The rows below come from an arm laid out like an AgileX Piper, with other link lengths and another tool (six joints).
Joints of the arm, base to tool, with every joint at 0 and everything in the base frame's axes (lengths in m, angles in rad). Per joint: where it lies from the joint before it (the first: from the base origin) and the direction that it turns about. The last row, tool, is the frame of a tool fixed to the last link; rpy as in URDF.
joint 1: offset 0.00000 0.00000 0.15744 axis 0 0 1
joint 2: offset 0.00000 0.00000 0.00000 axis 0 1 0
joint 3: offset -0.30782 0.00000 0.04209 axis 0 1 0
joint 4: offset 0.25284 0.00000 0.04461 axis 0.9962 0 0.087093
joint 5: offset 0.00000 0.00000 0.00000 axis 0 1 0
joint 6: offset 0.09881 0.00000 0.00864 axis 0.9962 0 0.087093
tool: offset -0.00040 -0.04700 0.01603 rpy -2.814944 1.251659 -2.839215
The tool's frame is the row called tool.
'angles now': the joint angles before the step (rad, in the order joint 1, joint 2, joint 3, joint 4, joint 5, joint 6). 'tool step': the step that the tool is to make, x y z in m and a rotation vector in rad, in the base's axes. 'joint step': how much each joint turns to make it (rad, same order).
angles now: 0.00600, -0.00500, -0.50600, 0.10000, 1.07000, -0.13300
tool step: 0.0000, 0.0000, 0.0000, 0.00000, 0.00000, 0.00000
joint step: 0.00000, 0.00000, 0.00000, 0.00000, 0.00000, 0.00000
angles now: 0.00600, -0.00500, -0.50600, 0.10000, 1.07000, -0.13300
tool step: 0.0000, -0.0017, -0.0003, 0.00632, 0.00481, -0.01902
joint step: -0.00033, 0.00406, 0.00011, -0.01565, -0.00114, 0.02167
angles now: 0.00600, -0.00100, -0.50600, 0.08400, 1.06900, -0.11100
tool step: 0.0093, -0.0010, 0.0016, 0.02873, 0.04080, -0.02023
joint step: -0.00019, 0.05806, -0.00395, -0.00380, -0.01609, 0.03580
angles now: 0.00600, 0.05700, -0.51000, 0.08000, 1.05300, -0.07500
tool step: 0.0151, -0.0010, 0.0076, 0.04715, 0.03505, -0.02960
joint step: -0.00006, 0.09494, -0.02101, 0.00005, -0.04292, 0.05294
